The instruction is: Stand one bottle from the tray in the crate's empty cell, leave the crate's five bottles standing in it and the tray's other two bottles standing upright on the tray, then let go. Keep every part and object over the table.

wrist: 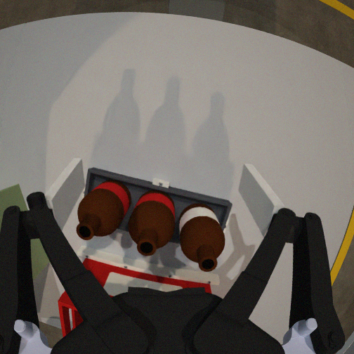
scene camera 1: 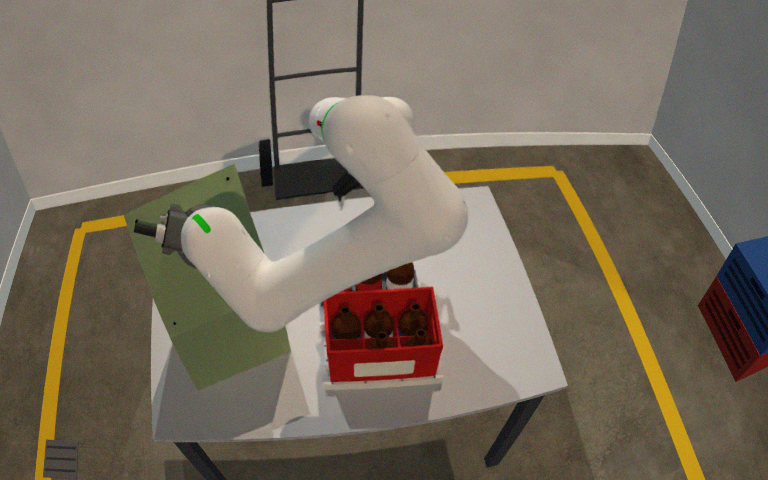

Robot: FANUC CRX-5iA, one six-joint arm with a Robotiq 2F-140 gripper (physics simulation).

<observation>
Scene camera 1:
white-label bottle: 379, 320
pale strip: 439, 378
</observation>
